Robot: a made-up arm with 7 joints. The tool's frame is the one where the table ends. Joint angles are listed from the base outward.
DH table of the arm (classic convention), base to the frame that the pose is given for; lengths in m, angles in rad. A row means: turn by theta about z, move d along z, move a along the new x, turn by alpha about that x. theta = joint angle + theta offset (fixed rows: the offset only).
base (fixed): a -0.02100; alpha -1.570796; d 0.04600; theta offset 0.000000
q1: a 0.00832; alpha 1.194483; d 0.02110; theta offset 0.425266
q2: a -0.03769; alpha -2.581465; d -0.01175; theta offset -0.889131
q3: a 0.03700; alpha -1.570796; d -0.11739; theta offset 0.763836
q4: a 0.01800; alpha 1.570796; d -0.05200; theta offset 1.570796
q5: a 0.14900; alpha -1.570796; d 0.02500; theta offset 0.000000
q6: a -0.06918; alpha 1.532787; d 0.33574; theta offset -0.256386
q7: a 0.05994; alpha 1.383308; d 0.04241; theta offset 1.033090
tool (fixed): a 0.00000; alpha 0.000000; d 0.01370; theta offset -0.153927
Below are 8 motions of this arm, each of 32 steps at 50 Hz.
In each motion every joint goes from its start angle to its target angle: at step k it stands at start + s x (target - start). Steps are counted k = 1, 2, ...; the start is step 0. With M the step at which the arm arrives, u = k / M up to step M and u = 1 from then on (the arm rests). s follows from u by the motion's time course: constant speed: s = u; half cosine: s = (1 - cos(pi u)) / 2; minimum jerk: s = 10 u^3 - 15 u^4 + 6 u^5.
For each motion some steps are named. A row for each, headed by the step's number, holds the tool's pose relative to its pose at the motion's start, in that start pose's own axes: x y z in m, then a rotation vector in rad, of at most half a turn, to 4 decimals.
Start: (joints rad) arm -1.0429 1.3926 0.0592 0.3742 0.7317 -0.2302 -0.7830
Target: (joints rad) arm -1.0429 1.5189 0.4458 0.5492 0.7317 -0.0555 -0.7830
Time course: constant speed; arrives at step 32
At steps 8, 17, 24, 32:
8: 0.0124 -0.0157 -0.0001 -0.0093 -0.0003 -0.1165
17: 0.0259 -0.0346 0.0015 -0.0169 -0.0073 -0.2479
24: 0.0360 -0.0502 0.0041 -0.0205 -0.0177 -0.3502
32: 0.0469 -0.0688 0.0084 -0.0217 -0.0345 -0.4668

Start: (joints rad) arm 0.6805 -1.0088 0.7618 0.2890 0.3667 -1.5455 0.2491
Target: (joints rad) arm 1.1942 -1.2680 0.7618 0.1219 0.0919 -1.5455 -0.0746
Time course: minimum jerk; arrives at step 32
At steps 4, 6, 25, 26, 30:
4: -0.0003 -0.0010 -0.0008 0.0044 -0.0045 -0.0045
6: -0.0008 -0.0029 -0.0025 0.0134 -0.0137 -0.0137
25: -0.0101 -0.0299 -0.0470 0.2298 -0.2698 -0.2426
26: -0.0101 -0.0301 -0.0481 0.2353 -0.2774 -0.2486
30: -0.0102 -0.0303 -0.0501 0.2455 -0.2918 -0.2600

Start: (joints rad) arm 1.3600 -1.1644 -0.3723 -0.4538 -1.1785 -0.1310 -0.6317
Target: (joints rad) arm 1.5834 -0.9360 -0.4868 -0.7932 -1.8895 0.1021 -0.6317
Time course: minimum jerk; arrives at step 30
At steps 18, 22, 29, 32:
18: 0.1335 -0.0952 0.2839 0.2591 -0.7014 -0.4165
22: 0.1255 -0.1395 0.3723 0.3505 -0.9045 -0.5334
29: 0.1094 -0.1690 0.4244 0.4117 -1.0313 -0.6039
32: 0.1093 -0.1691 0.4245 0.4119 -1.0316 -0.6041

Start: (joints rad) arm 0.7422 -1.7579 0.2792 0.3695 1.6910 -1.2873 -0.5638
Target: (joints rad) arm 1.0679 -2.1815 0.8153 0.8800 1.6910 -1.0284 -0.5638
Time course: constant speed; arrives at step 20
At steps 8, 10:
8: 0.0743 -0.0389 0.0568 0.2226 -0.2351 -0.3704
10: 0.0870 -0.0551 0.0706 0.2795 -0.2869 -0.4630

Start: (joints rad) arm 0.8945 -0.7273 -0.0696 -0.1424 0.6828 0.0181 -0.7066
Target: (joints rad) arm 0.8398 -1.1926 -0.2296 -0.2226 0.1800 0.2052 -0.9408
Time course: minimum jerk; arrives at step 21
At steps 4, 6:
4: 0.0058 -0.0054 0.0017 0.0006 -0.0185 -0.0260
6: 0.0161 -0.0156 0.0049 0.0006 -0.0531 -0.0738

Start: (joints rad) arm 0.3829 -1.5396 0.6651 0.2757 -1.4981 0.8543 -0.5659
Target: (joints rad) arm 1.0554 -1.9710 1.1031 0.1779 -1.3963 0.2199 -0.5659
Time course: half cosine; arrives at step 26
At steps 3, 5, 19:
3: -0.0022 -0.0063 -0.0078 -0.0317 -0.0059 0.0225
5: -0.0063 -0.0177 -0.0212 -0.0864 -0.0140 0.0617
19: -0.1185 -0.2154 -0.1661 -0.7358 0.1363 0.6555

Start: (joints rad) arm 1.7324 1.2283 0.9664 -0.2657 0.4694 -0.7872 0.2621
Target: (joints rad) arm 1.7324 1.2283 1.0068 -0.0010 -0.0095 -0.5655 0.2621
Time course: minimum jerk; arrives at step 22
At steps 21, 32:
21: -0.0305 -0.1826 0.0453 0.4025 -0.1244 -0.5328
32: -0.0306 -0.1828 0.0453 0.4029 -0.1245 -0.5333

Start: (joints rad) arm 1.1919 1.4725 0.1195 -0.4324 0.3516 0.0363 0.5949
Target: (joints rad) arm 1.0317 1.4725 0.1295 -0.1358 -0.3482 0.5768 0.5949
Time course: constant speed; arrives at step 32
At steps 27, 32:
27: -0.0940 -0.1650 0.1768 0.9120 -0.3951 -0.0048
32: -0.1184 -0.2108 0.1882 1.0795 -0.4692 -0.0041

